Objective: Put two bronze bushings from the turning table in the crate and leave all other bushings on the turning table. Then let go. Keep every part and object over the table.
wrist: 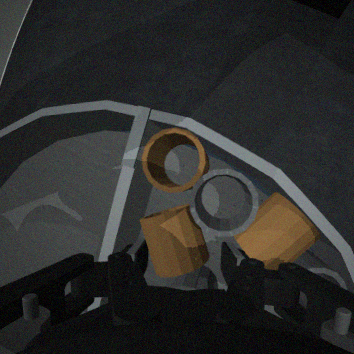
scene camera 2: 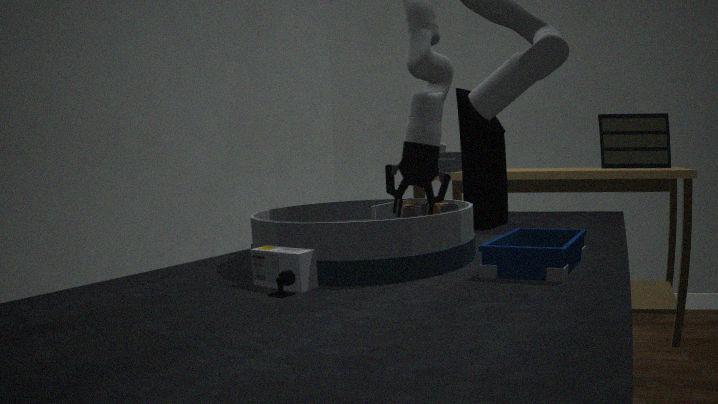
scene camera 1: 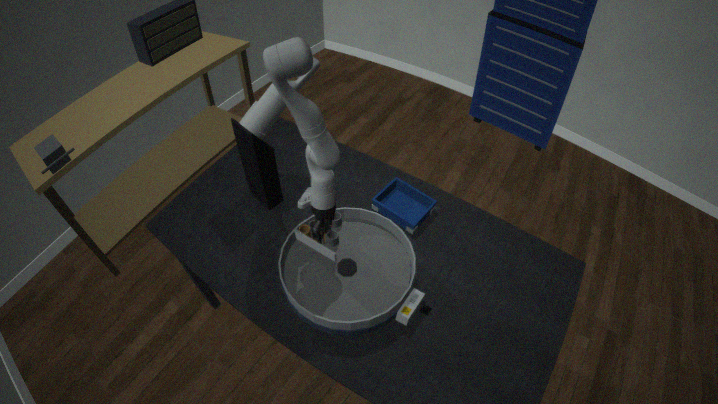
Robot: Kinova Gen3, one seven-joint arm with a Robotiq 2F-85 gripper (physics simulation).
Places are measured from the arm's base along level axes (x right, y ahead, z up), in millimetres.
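Pixels of known places: gripper, between the fingertips: (wrist: 184,252) (scene camera 1: 324,239); arm's base, origin of its link: (scene camera 2: 480,106) (scene camera 1: 251,132).
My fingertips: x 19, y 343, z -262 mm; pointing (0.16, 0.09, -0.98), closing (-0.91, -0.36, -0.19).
Note:
Ahead of a thing's pixels: the offset from my fingertips to its top centre. "pt": to the spot under its first point.
The turning table (scene camera 1: 351,322) (scene camera 2: 361,243) (wrist: 105,105) is a round grey walled tray. In the wrist view, one bronze bushing {dx +29, dy -60, dz +30 mm} (wrist: 204,160) stands upright near the divider and rim, beside an upright grey bushing {dx -8, dy -49, dz +30 mm} (wrist: 196,205). A second bronze bushing {dx +11, dy -11, dz +30 mm} (wrist: 172,240) lies tilted between the fingers. A third bronze bushing {dx -47, dy -42, dz +30 mm} (wrist: 280,227) is tipped by the rim, right of the fingers. My gripper (scene camera 1: 319,238) (scene camera 2: 414,209) (wrist: 184,252) points down inside the wall, open and holding nothing; its lower parts hide some bushings. The blue crate {dx -318, dy +91, dz -11 mm} (scene camera 1: 393,216) (scene camera 2: 512,262) shows no bushing inside in scene camera 1.
A straight divider {pt dx +46, dy +13, dz +21 mm} (scene camera 1: 316,246) (wrist: 122,195) runs inward from the rim, close to the left finger. More grey bushings (scene camera 1: 337,219) stand near the gripper. A white box {dx -2, dy +358, dz -3 mm} (scene camera 1: 410,306) (scene camera 2: 283,268) sits outside the turning table. The arm's black pedestal (scene camera 1: 258,170) (scene camera 2: 484,175) stands behind.

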